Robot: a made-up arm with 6 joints.
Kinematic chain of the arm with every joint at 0, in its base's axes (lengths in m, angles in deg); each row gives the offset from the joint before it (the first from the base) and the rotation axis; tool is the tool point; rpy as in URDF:
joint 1: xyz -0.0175 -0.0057 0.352 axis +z
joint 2: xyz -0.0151 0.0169 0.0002 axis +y
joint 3: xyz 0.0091 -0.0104 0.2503 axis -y
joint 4: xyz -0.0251 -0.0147 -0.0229 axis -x
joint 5: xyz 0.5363 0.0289 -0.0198 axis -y
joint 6: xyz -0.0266 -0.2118 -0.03 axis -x
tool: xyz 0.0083 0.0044 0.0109 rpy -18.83 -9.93 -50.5
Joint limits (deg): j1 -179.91..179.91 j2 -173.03..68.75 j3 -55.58..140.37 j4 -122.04..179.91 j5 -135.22..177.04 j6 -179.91..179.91
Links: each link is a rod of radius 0.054 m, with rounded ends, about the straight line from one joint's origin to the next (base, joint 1, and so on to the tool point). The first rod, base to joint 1, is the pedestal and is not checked.
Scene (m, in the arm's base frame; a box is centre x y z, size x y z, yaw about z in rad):
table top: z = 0
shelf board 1: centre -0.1 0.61 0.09 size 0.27 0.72 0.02 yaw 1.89
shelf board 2: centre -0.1 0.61 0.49 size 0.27 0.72 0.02 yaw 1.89
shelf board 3: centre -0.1 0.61 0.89 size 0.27 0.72 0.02 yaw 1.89
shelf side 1: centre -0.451 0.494 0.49 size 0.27 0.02 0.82 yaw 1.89
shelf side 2: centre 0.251 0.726 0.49 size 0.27 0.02 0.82 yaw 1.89
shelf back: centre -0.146 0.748 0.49 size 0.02 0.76 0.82 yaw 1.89
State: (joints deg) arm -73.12 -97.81 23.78 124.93 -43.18 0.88
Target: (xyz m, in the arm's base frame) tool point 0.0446 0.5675 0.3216
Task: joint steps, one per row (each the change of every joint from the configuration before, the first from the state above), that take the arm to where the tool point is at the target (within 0.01 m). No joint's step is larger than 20 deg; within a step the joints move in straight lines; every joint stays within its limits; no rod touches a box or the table.
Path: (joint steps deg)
1: 1.32 -9.15 -17.20 3.52 -0.73 0.83
2: 1.31 -9.15 -17.21 3.52 -0.72 0.84
3: 1.32 -9.15 -17.20 3.52 -0.73 0.83
4: 1.32 -9.15 -17.21 3.51 -0.72 0.83
5: 16.95 18.89 0.25 3.28 -0.31 -0.76
6: 16.96 18.90 0.25 3.29 -0.30 -0.76
7: 16.95 18.89 0.25 3.28 -0.31 -0.77
8: 16.96 18.89 0.25 3.28 -0.30 -0.76
9: 16.95 18.90 0.25 3.28 -0.31 -0.77
10: 16.96 18.89 0.24 3.28 -0.31 -0.76
11: 16.95 18.89 0.25 3.28 -0.30 -0.77
12: 9.08 17.50 19.69 -3.03 0.57 -1.45
13: 9.07 17.50 19.68 -3.02 0.57 -1.46

